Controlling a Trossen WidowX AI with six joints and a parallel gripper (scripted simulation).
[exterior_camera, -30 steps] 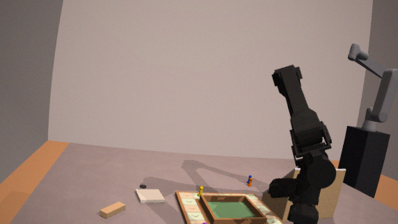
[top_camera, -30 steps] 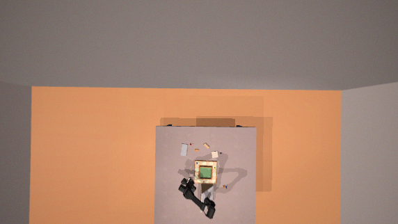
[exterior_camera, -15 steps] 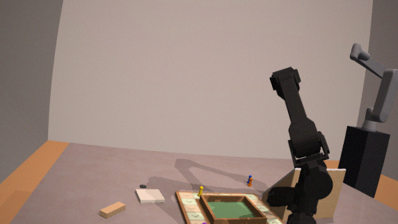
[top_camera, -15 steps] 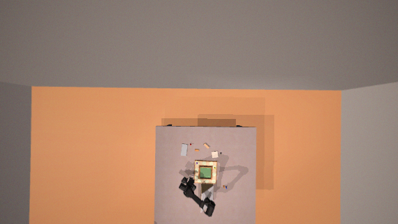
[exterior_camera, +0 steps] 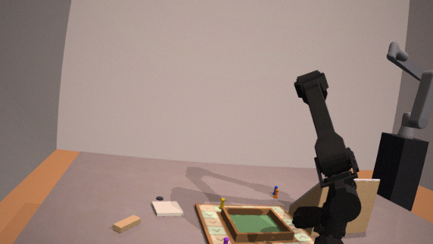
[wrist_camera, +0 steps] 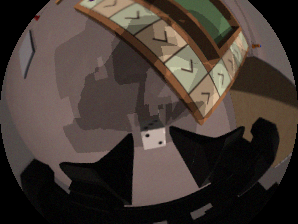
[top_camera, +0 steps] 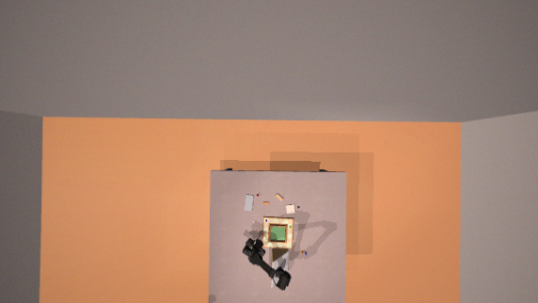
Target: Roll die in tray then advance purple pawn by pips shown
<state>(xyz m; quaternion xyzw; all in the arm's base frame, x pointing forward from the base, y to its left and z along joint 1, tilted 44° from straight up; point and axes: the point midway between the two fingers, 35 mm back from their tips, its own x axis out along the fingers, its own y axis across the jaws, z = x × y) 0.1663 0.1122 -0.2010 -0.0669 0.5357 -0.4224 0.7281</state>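
Right now the purple pawn is 210 mm ahead of my gripper tip, 70 mm to the right of it and 20 mm above it. Round my gripper tip: grey slab 360 mm ahead, 120 mm to the left, 10 mm below; then yellow pawn 180 mm ahead, 300 mm to the right, 20 mm above; then white die right at my gripper tip.
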